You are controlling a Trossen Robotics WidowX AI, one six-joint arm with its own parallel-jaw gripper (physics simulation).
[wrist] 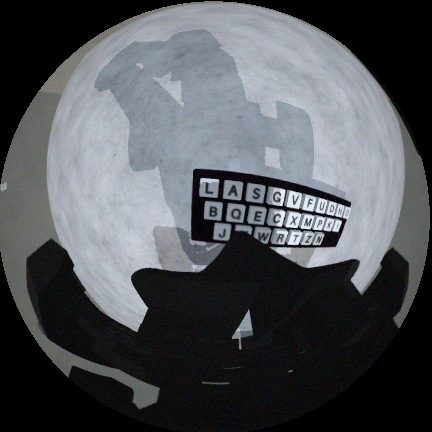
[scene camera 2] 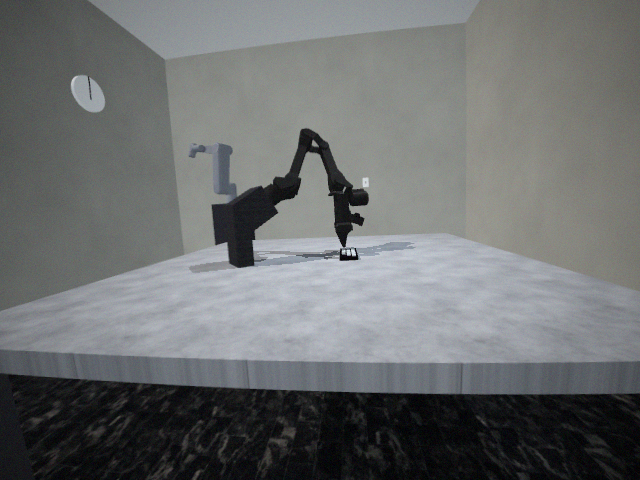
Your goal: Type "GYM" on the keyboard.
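Seen in the pictures: gripper, between the fingertips: (wrist: 238, 235) (scene camera 2: 344, 247); arm's base, origin of its link: (scene camera 2: 264, 200).
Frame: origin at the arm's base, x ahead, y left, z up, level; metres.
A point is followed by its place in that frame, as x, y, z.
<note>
The keyboard (scene camera 2: 348, 257) @[0.296, 0.049, -0.209] (wrist: 198, 222) @[0.223, 0.212, -0.207] is a small black block with three rows of pale letter keys. In the wrist view, the G key (wrist: 276, 196) @[0.272, 0.167, -0.202] is in the row farthest from the gripper and the M key (wrist: 307, 222) @[0.269, 0.123, -0.202] is in the middle row. My gripper (scene camera 2: 343, 245) @[0.232, 0.180, -0.196] (wrist: 238, 235) @[0.232, 0.180, -0.196] is shut and empty, pointing down at the keyboard's near row. Its tip covers most of the key between the J key (wrist: 222, 232) @[0.226, 0.191, -0.202] and the W key (wrist: 262, 237) @[0.237, 0.158, -0.202], so that key's letter is hidden. Whether the tip touches a key cannot be told.
The pale marbled table (scene camera 2: 320, 310) @[0.392, -0.382, -0.220] (wrist: 100, 175) @[0.215, 0.353, -0.220] carries the keyboard and the arm's dark base (scene camera 2: 241, 248) @[-0.012, -0.126, -0.157]. The arm's shadow falls across the table around the keyboard. A grey arm-like shape (scene camera 2: 221, 167) stands behind the base, and a round clock (scene camera 2: 87, 93) hangs on the left wall.
</note>
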